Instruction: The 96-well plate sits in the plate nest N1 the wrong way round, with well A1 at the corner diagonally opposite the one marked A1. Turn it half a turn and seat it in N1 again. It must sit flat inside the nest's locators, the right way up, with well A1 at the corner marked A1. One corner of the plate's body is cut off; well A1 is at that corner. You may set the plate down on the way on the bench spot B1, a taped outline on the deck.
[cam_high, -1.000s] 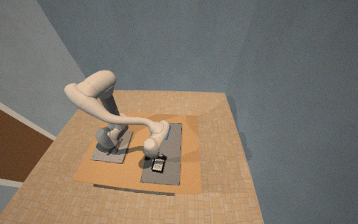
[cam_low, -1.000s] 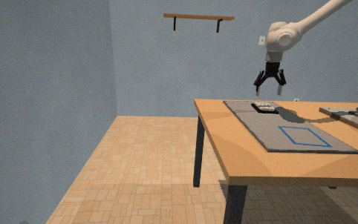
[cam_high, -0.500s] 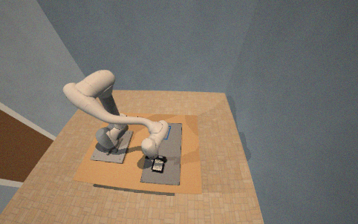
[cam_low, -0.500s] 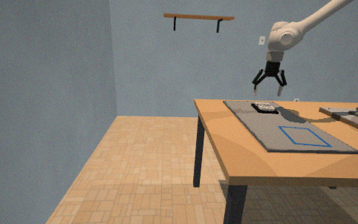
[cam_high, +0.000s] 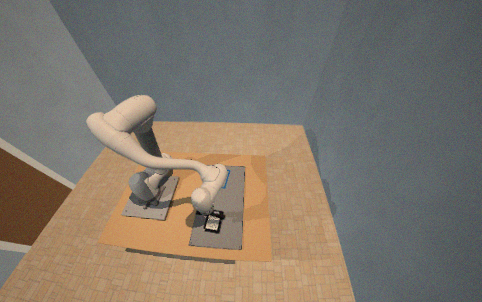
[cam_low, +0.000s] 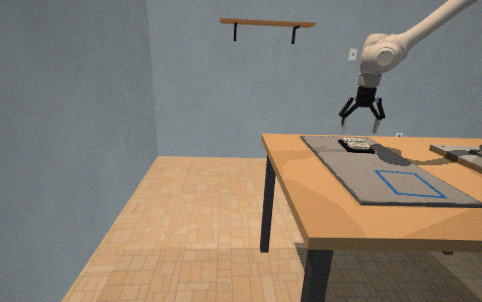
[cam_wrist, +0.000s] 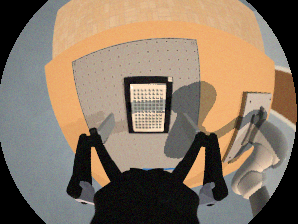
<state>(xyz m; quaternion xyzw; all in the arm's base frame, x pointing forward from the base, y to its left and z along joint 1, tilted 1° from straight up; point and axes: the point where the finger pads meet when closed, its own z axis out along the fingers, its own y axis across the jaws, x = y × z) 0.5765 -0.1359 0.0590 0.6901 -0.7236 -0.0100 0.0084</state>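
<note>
My gripper is now 70 mm above the white 96-well plate. The rest, counted from my hand: black plate nest N1: 80 mm below.
</note>
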